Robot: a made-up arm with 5 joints. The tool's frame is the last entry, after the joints.
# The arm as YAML. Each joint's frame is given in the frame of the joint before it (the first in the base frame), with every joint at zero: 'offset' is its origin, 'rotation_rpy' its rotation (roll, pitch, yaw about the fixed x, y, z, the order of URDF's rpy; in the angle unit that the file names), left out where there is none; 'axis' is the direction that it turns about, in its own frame. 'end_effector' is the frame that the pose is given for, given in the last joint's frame.
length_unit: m
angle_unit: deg
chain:
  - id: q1
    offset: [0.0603, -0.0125, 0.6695]
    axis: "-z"
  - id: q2
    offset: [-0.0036, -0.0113, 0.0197]
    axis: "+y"
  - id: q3
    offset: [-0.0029, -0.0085, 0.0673]
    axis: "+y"
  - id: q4
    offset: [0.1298, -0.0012, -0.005]
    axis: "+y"
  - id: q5
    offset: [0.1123, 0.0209, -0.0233]
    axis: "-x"
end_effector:
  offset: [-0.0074, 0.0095, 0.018]
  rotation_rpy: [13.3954, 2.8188, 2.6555]
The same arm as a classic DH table. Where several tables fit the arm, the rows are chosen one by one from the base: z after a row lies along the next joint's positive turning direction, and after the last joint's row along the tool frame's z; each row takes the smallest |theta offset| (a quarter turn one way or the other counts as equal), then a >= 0, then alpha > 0; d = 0 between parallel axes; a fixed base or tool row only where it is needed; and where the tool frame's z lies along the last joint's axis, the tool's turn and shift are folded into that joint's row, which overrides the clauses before.
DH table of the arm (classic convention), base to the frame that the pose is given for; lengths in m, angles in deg. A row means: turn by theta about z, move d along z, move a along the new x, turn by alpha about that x. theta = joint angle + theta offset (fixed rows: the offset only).
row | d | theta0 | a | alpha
base (fixed) | 0.0000 | -11.71 | 0.0616 | 180.00
q1 | -0.6892 | -11.71 | -0.0036 | 90.00
q2 | 0.0000 | 87.53 | -0.0674 | 0.00
q3 | 0.0000 | -85.33 | 0.1299 | 0.00
q4 | -0.0001 | 87.79 | 0.0233 | -90.00
q5 | -0.1040 | 76.73 | -0.0134 | -93.35
tool (fixed) | 0.0154 | 91.93 | 0.0000 | 0.00

